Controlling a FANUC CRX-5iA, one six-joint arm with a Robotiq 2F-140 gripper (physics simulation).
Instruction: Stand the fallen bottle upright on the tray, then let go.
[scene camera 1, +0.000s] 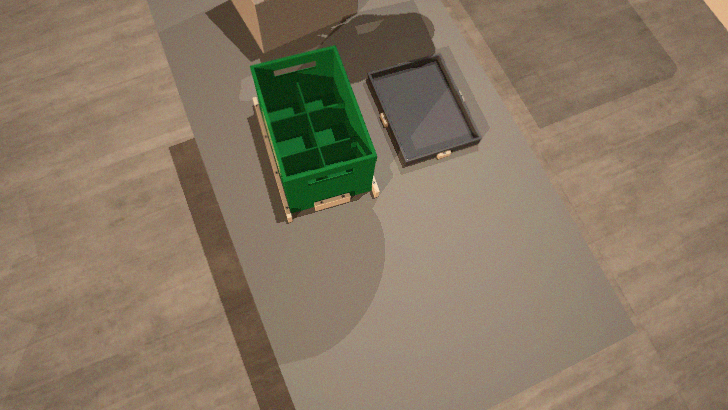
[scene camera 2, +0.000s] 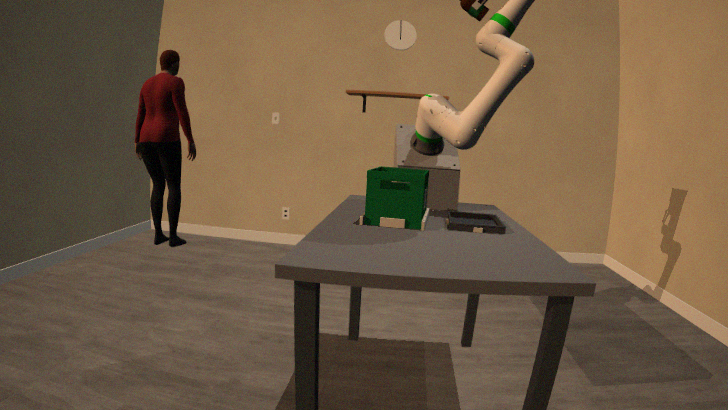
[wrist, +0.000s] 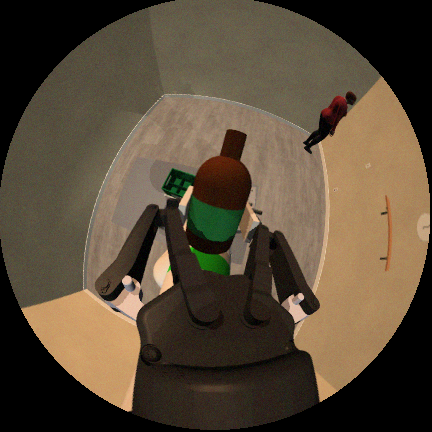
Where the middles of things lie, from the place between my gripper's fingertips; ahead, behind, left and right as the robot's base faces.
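Scene:
My hand: 2 cm below the brown bottle (wrist: 222, 183).

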